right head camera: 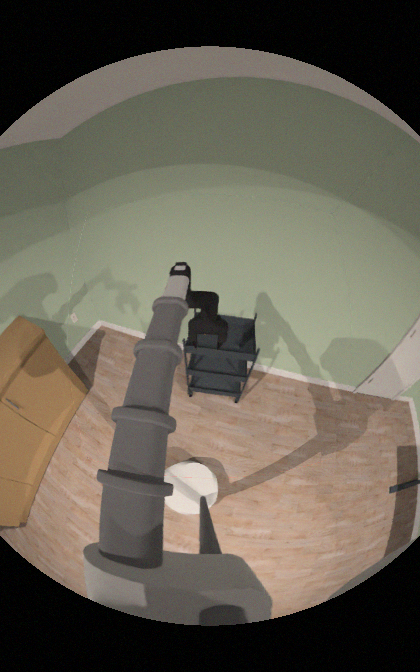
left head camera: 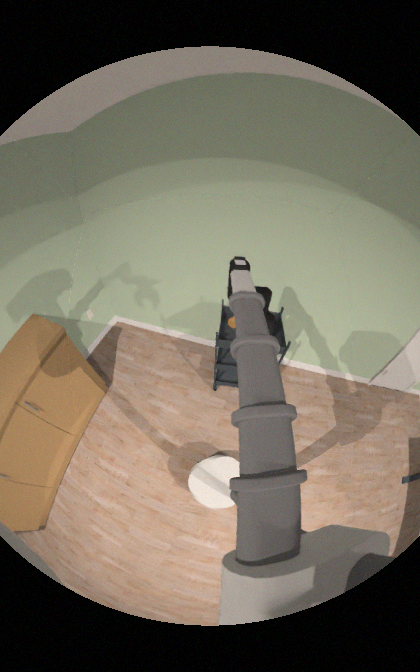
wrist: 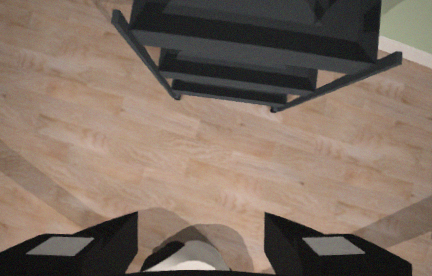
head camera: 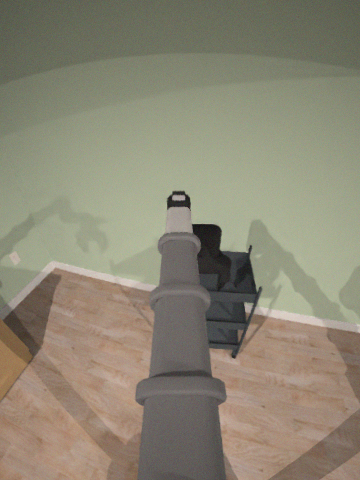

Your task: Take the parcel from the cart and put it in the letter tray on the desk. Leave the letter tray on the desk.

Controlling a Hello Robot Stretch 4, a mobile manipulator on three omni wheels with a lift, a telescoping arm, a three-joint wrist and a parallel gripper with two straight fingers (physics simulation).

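Places are measured from the robot's base along level axes (x ahead, y left, z up), in metres.
Pixels of known places: gripper, fingertip midpoint: [wrist: 201, 232].
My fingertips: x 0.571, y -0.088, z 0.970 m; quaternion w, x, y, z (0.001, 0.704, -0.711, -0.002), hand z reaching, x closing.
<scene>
Behind a point stands the place of what it marks.
The dark grey cart [head camera: 230, 296] @[x 0.776, y -0.257, z 0.674 m] [left head camera: 226, 344] [right head camera: 232, 352] [wrist: 250, 44] @[x 0.790, y -0.164, z 0.703 m] has several shelves and stands by the green wall. The small orange parcel [left head camera: 232, 322] lies on its top shelf, towards the left, partly hidden by my arm in the left head view. The parcel does not show in the other views. My gripper [wrist: 201, 232] @[x 0.571, y -0.088, z 0.970 m] is open and empty, its two fingers wide apart in the wrist view. In the head views its black body is over or in front of the cart's top shelf, pointing down, with the fingertips hidden. The desk and letter tray do not show.
My extended arm [head camera: 180, 340] @[x 0.213, y -0.001, z 1.308 m] [left head camera: 260, 385] [right head camera: 150, 385] reaches toward the wall. A wooden cabinet [head camera: 7, 355] @[x 0.618, y 1.093, z 0.258 m] [left head camera: 62, 395] [right head camera: 45, 395] stands at the left. My round white base [left head camera: 210, 484] [right head camera: 197, 487] [wrist: 190, 260] @[x 0.192, y -0.031, z 0.182 m] is on the floor. A white door [right head camera: 392, 362] is at the right.
</scene>
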